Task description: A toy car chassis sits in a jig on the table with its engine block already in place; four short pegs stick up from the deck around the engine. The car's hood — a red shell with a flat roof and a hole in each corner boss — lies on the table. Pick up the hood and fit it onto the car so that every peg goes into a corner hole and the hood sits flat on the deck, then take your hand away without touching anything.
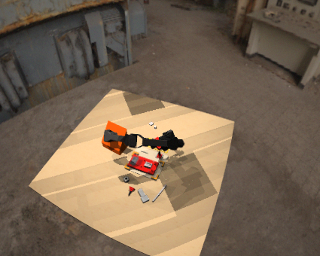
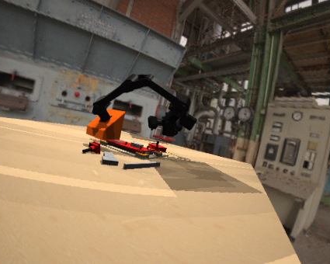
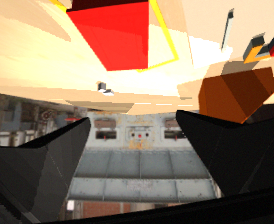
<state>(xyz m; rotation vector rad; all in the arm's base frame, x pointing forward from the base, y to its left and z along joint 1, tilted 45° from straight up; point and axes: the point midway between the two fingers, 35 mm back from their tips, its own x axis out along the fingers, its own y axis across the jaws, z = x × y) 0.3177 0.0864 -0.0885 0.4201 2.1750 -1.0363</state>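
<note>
Right now the red hood is 20 mm to the left of my gripper tip and 100 mm below it. Round my gripper tip: thin grey rod 190 mm ahead, 350 mm to the right, 100 mm below.
</note>
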